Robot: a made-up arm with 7 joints.
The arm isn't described. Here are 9 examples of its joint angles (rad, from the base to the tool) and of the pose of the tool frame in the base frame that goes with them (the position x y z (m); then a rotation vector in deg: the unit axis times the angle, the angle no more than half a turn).
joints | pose
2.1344 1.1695 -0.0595 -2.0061 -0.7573 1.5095 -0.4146 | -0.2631 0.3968 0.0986 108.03 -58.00 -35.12
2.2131 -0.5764 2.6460 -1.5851 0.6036 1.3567 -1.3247 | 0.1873 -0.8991 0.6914 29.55 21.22 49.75
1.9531 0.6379 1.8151 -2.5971 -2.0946 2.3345 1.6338 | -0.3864 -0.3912 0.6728 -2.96 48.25 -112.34
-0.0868 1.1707 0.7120 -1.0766 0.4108 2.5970 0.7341 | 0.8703 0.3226 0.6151 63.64 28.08 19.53
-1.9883 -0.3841 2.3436 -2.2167 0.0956 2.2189 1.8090 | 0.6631 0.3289 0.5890 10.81 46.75 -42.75
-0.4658 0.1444 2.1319 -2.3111 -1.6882 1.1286 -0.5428 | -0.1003 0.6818 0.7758 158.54 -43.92 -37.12
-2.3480 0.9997 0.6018 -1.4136 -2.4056 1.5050 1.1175 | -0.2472 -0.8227 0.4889 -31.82 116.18 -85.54
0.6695 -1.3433 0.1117 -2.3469 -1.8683 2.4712 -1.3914 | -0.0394 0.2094 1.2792 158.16 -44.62 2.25
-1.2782 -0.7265 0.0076 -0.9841 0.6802 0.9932 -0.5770 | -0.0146 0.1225 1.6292 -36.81 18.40 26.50
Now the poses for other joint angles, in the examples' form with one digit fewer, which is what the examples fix.
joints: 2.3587 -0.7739 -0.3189 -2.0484 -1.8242 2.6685 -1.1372
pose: -0.185 0.329 1.292 125.6 93.4 -17.1
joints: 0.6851 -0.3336 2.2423 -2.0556 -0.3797 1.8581 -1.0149
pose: -0.823 0.113 0.707 83.2 27.7 -47.3
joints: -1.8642 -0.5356 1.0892 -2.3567 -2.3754 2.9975 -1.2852
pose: 0.486 -0.304 0.767 49.8 -66.0 -82.0
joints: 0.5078 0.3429 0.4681 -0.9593 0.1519 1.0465 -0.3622
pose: 0.452 0.581 1.262 -26.7 52.4 129.5
